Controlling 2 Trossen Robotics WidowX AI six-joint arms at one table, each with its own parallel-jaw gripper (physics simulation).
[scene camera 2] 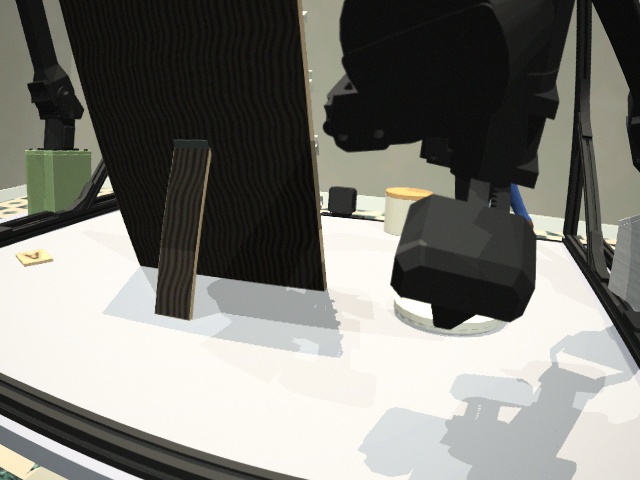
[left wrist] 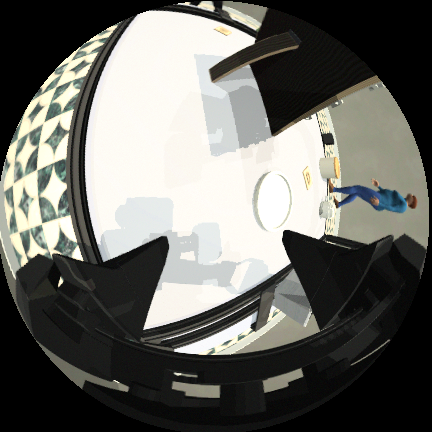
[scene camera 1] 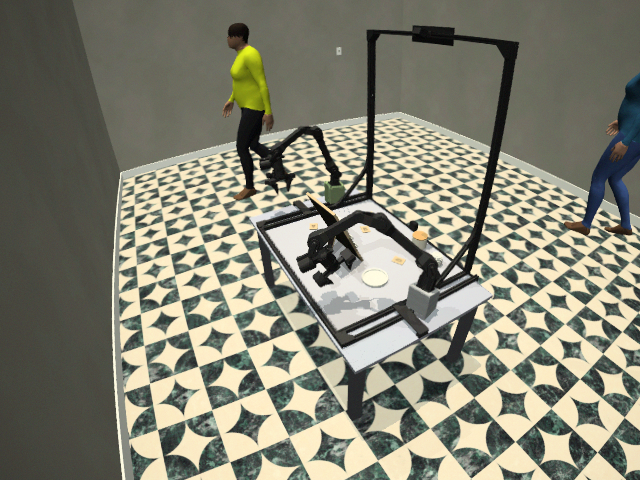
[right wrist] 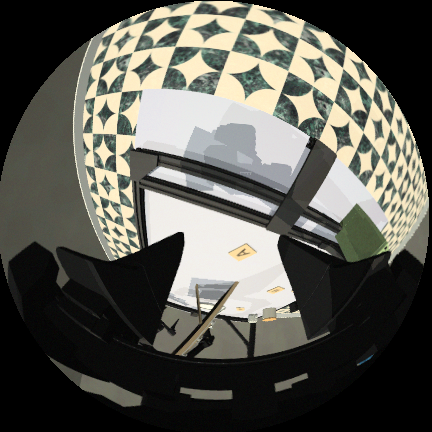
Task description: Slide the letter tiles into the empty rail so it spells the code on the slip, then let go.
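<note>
A tilted board stands on the table, its dark back towards scene camera 2; the rail and slip cannot be made out. An A tile lies on the back side of the board. A D tile lies near the dish; another tile lies beyond the board. My left gripper is open and empty above the table, beside the board's back side. My right gripper is open and empty, high over the table's far left end.
A round white dish lies near the left gripper. A jar with an orange lid and a black block stand beyond. A wooden prop leans behind the board. A black frame rises over the table.
</note>
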